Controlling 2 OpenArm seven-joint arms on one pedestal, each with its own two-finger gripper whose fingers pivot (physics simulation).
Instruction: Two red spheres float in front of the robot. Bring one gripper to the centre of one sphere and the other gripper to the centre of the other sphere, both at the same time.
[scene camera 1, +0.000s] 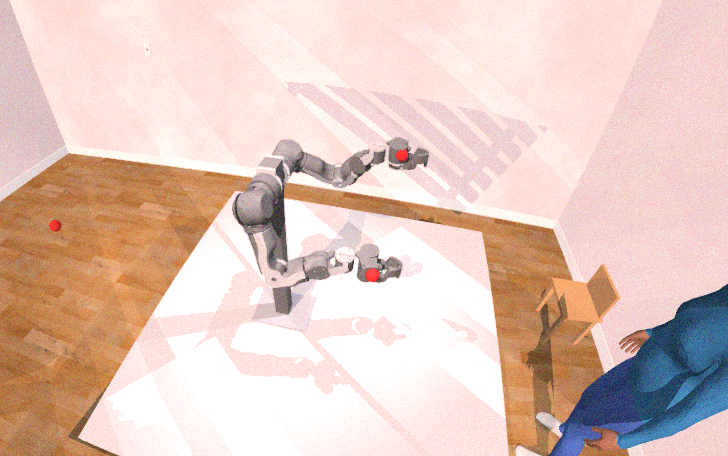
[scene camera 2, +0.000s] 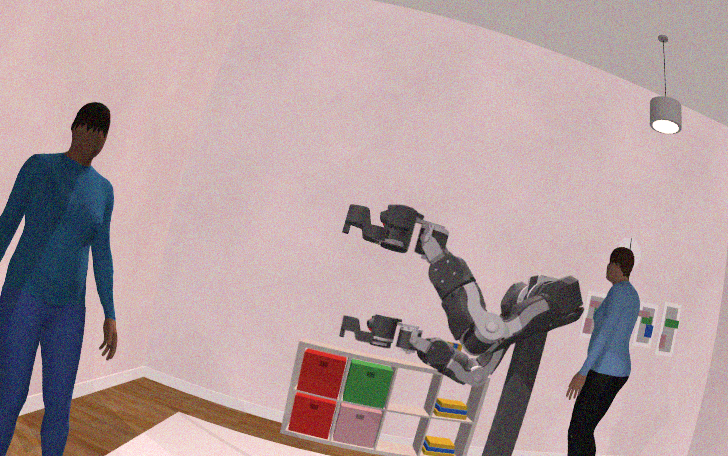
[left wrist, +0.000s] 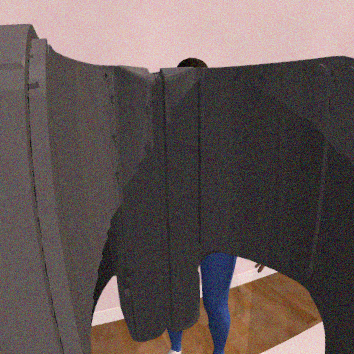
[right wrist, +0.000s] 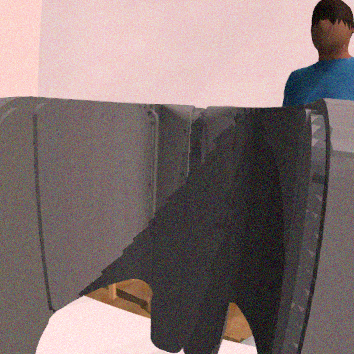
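Observation:
A red sphere (scene camera 1: 401, 155) shows against the body of my left gripper (scene camera 1: 424, 160) (scene camera 2: 347, 224) (left wrist: 163, 200), behind its fingers. Another red sphere (scene camera 1: 372, 274) shows against the body of my right gripper (scene camera 1: 396, 268) (scene camera 2: 343, 328) (right wrist: 191, 165), also behind the fingers. In scene camera 2, small red slivers show at both gripper bodies; the rest of each sphere is hidden. Both grippers are shut and empty; their fingers fill much of the wrist views. A third red sphere (scene camera 1: 54, 225) shows at the far left of scene camera 1, far from both grippers.
The robot's pedestal stands on a white mat (scene camera 1: 429, 408). A wooden chair (scene camera 1: 577, 298) and a person in blue (scene camera 1: 682, 343) (scene camera 2: 69, 225) are at the right of scene camera 1. Scene camera 2 shows a shelf unit (scene camera 2: 290, 386) low down and a second person (scene camera 2: 615, 322) at the right.

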